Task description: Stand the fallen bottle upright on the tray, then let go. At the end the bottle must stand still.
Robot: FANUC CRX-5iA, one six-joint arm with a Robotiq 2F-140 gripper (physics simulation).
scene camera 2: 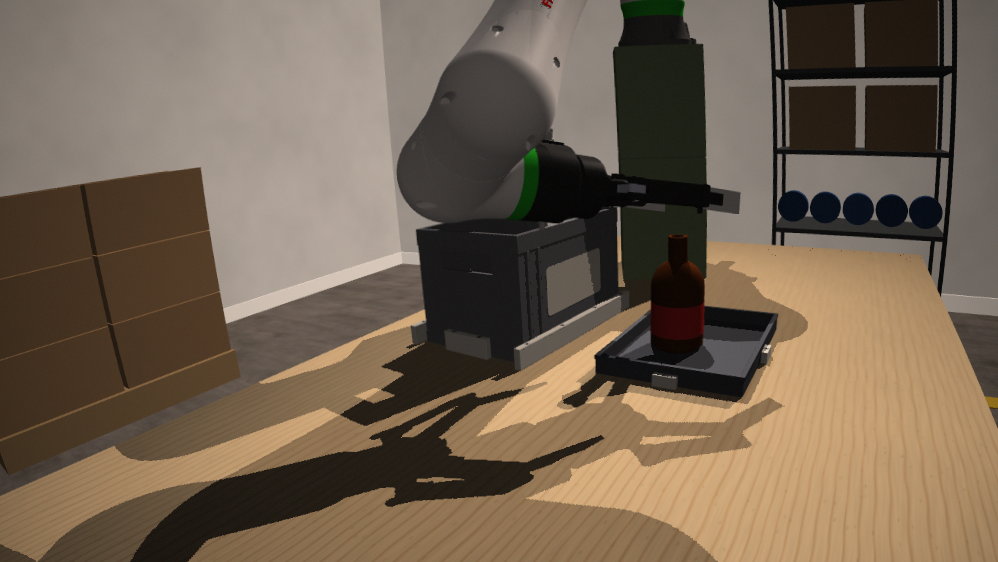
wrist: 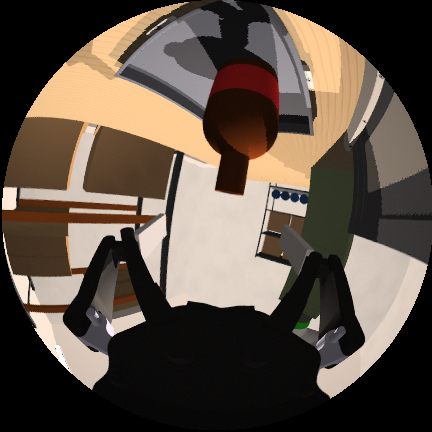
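The brown bottle with a red label stands upright inside the dark, shallow tray, its base on the tray floor and its neck pointing up. My gripper is wide open and empty. In the scene view it is level and hangs above the height of the bottle's neck, apart from the bottle. In the wrist view the bottle lies beyond the fingertips, with no finger touching it.
A dark grey box with low pale rails stands on the wooden table left of the tray. A green column stands behind. Stacked brown cartons are at the left, and a shelf rack is at the back right.
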